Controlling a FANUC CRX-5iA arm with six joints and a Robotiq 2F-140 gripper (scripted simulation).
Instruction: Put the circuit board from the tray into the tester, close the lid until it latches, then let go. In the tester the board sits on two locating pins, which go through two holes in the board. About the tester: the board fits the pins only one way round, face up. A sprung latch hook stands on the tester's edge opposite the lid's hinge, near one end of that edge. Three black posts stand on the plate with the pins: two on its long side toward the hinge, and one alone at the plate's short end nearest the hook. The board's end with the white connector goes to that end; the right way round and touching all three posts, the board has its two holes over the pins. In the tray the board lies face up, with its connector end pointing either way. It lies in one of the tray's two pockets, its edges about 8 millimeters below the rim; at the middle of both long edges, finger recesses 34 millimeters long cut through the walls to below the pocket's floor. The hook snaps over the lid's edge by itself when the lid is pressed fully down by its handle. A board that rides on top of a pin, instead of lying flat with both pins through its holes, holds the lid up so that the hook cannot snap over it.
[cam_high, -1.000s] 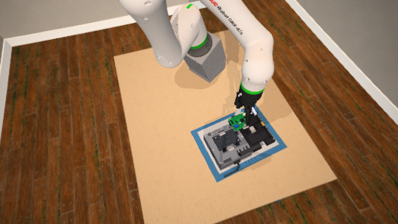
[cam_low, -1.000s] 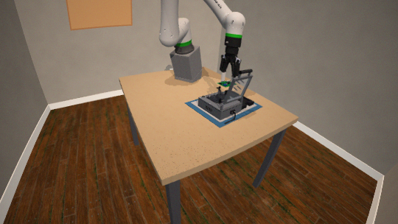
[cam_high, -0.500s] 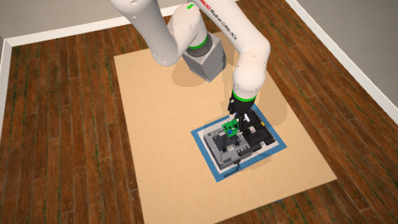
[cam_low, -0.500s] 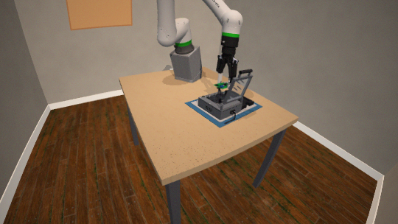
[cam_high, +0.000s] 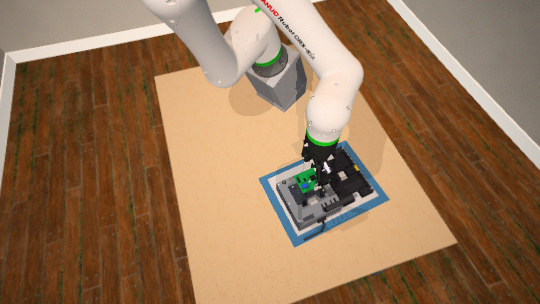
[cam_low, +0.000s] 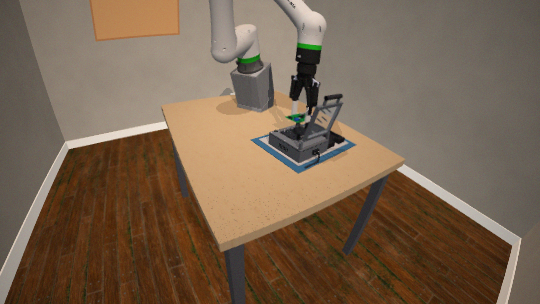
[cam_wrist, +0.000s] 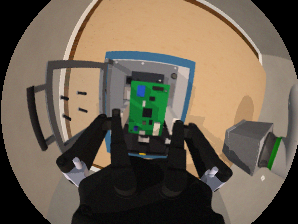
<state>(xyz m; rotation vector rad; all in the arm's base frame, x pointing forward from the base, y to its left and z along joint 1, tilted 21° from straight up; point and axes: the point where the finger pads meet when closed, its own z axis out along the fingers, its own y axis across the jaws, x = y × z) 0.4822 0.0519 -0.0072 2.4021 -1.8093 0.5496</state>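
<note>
Now: the tester 40 mm below my hand, 30 mm to the left of it and 30 mm ahead of it. The rest, counted from my hand: circuit board (20 mm below); tester lid (130 mm ahead, 30 mm above, 20 mm to the left).
</note>
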